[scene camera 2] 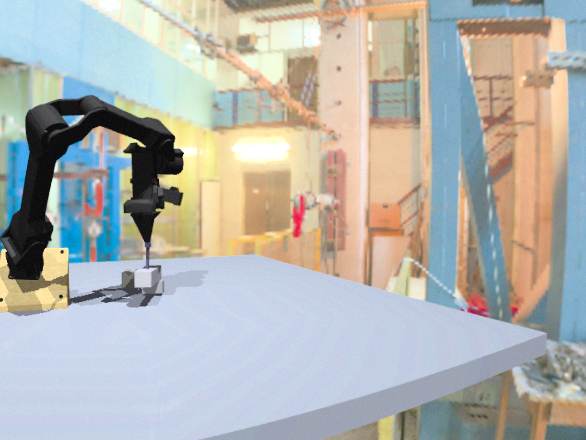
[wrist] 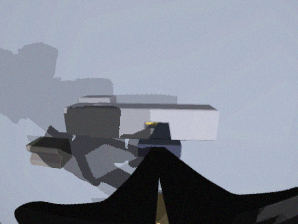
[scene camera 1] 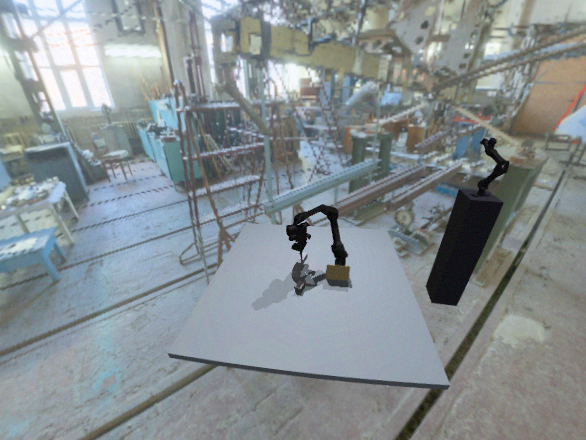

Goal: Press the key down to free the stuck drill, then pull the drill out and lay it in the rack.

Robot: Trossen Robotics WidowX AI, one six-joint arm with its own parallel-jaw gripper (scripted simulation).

Scene:
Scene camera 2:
gripper: 147,242
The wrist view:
gripper: 157,152
rack: 52,152

